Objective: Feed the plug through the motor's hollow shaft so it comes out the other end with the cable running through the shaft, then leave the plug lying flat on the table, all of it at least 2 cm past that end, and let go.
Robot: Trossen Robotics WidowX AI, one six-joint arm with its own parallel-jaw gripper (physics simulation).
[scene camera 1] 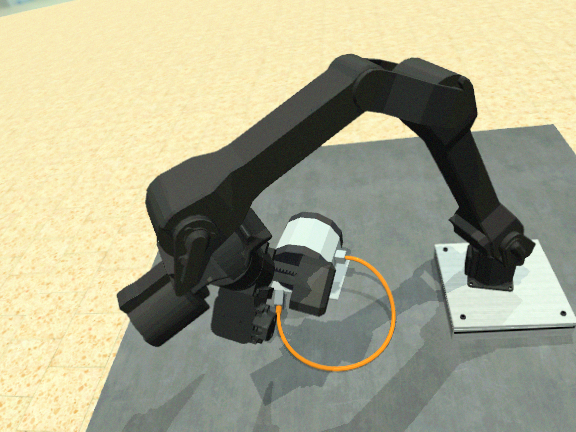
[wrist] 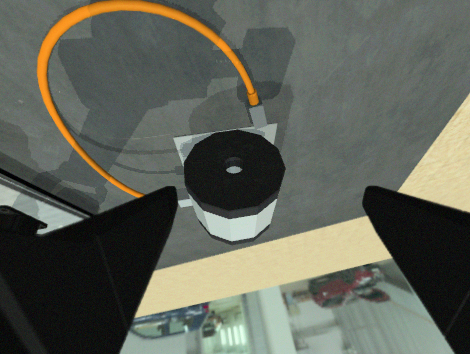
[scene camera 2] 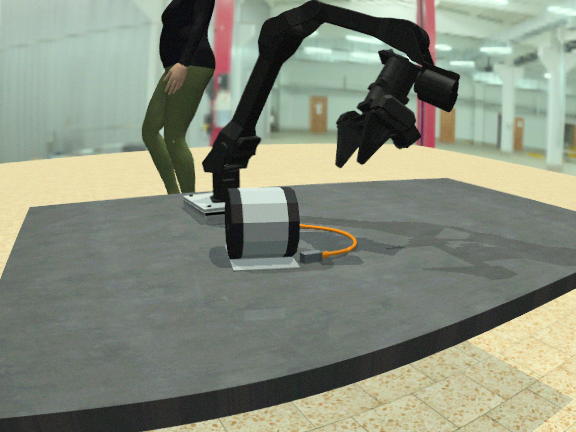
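Where they show: gripper, fingertip midpoint: (wrist: pixel 269 195) (scene camera 2: pixel 348 165); arm's base at its link origin: (scene camera 1: pixel 489 273) (wrist: pixel 4 220).
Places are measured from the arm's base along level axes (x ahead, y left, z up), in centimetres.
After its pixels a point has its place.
The motor (scene camera 1: pixel 310 237) @[x 27.1, y 2.1, z 7.0 cm] (scene camera 2: pixel 265 222) @[x 33.6, y 0.8, z 3.5 cm] (wrist: pixel 237 224) @[x 28.1, y 2.6, z 7.2 cm] is a white drum with black end caps, lying on its side on a pale base plate (scene camera 2: pixel 265 265) @[x 33.3, y 0.9, z -2.9 cm]. The near cap in the wrist view has the round shaft hole (wrist: pixel 233 161) @[x 28.9, y 5.0, z 1.1 cm], with light showing through. The grey plug (scene camera 1: pixel 279 297) @[x 32.1, y 8.0, z -1.7 cm] (scene camera 2: pixel 311 256) @[x 33.0, y 7.7, z -2.0 cm] (wrist: pixel 258 116) @[x 32.2, y 8.1, z -1.7 cm] lies on the table beside the base plate, outside the shaft. The orange cable (scene camera 1: pixel 393 315) @[x 13.6, y 8.6, z -1.8 cm] (scene camera 2: pixel 355 242) @[x 25.9, y 17.7, z -2.6 cm] (wrist: pixel 43 65) @[x 15.9, y 15.6, z -2.5 cm] loops from the plug to a small block (scene camera 1: pixel 341 256) @[x 22.5, y 1.9, z 3.0 cm] on the motor's side. My gripper (scene camera 2: pixel 350 164) @[x 29.6, y 14.2, z 10.7 cm] (wrist: pixel 269 195) @[x 29.6, y 14.2, z 10.7 cm] is open and empty, high above the table on the side of that hole.
The robot's base plate (scene camera 1: pixel 530 305) @[x -5.4, y 5.4, z 0.1 cm] (scene camera 2: pixel 200 205) @[x 4.6, y -5.9, z -0.1 cm] stands on the grey table (scene camera 1: pixel 450 390) @[x 4.9, y 18.6, z -3.1 cm] (scene camera 2: pixel 150 325) @[x 50.2, y -15.5, z -3.1 cm] on the cable loop's side of the motor. The table's edge (scene camera 2: pixel 350 367) @[x 60.4, y 3.1, z -4.1 cm] shows in scene camera 2. A standing person (scene camera 2: pixel 187 60) is in the background beyond the table.
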